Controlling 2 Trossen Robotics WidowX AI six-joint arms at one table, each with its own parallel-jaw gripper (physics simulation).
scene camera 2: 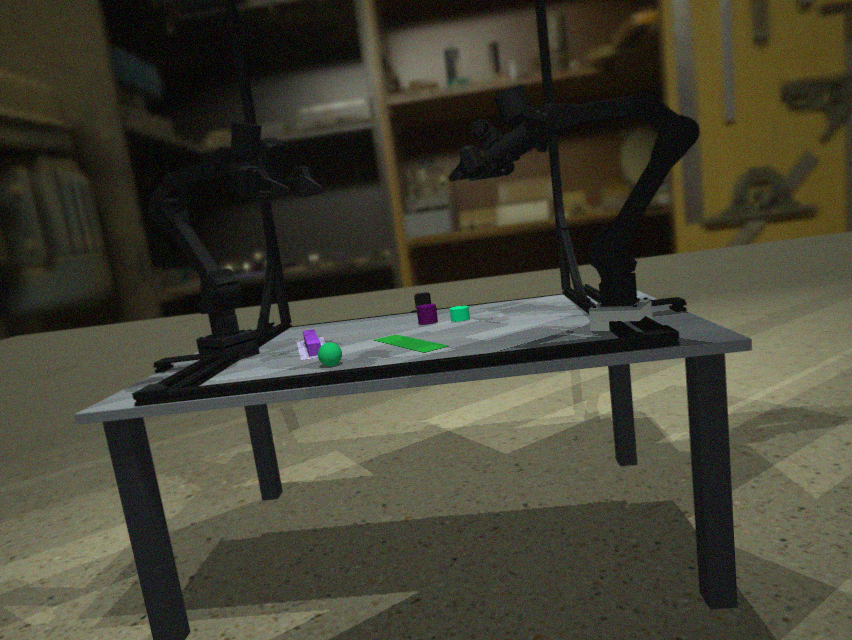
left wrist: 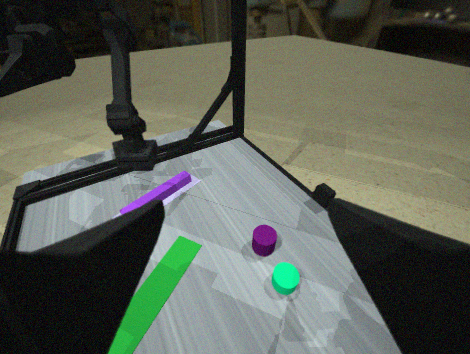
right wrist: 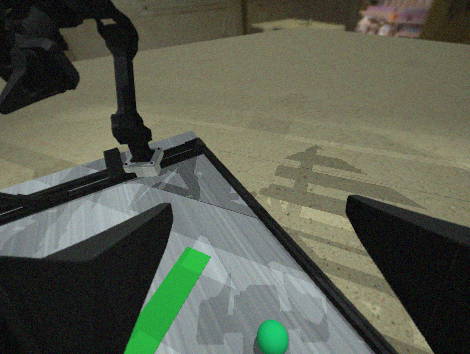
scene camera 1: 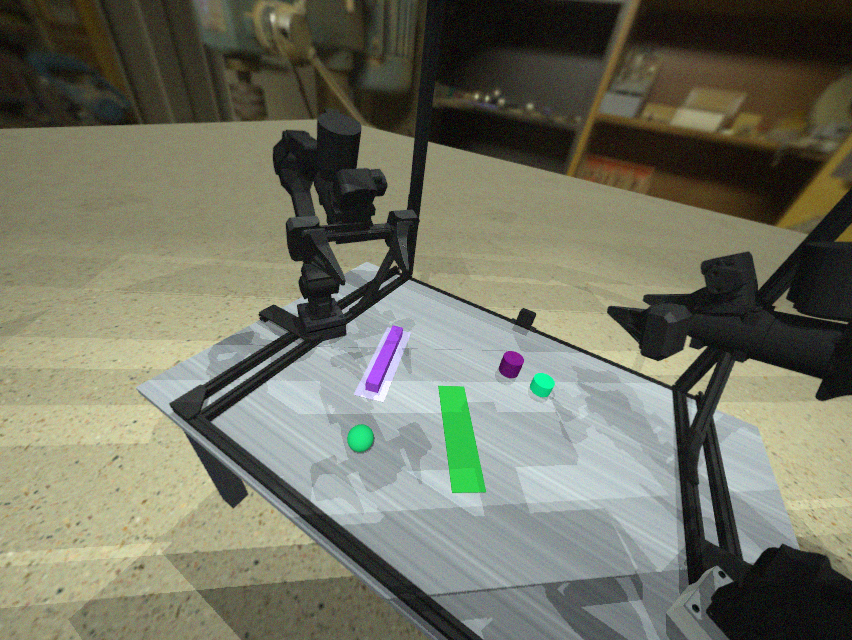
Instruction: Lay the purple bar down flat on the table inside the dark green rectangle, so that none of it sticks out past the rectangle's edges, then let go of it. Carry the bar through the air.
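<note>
The purple bar lies flat on a pale lavender strip. It does not show in the right wrist view. The green rectangle lies apart from the bar, with nothing on it; a finger hides part of it in each wrist view. My right gripper is open and empty, high above the table on the bar's side. My left gripper is open and empty, high at the picture's right.
A green ball lies near the bar and rectangle. A dark purple cylinder and a turquoise cylinder stand beyond the rectangle. Black frame rails border the table.
</note>
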